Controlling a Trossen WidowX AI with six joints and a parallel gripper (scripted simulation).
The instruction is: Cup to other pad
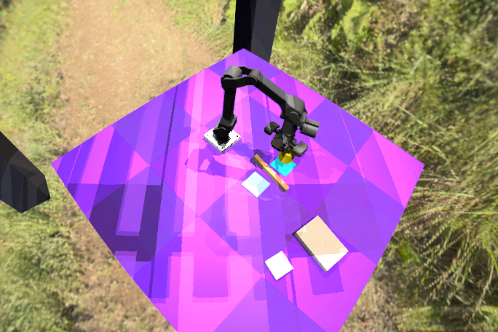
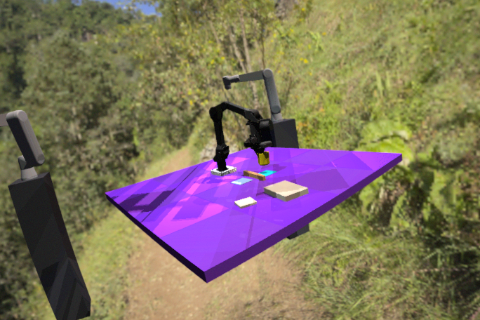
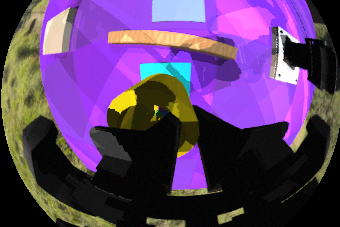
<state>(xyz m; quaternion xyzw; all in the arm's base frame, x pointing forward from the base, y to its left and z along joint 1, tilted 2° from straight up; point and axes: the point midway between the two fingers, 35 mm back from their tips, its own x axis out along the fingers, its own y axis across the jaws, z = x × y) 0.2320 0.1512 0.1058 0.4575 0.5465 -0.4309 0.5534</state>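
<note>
The cyan pad lies 90 mm below my gripper tip, 30 mm ahead of it and 10 mm to the left of it. Also, from my gripper tip: tan wooden bar 80 mm below, 70 mm to the right, 30 mm ahead; then yellow cup 20 mm ahead, 10 mm to the left; then light blue pad 160 mm to the right, 90 mm below, 40 mm ahead.
</note>
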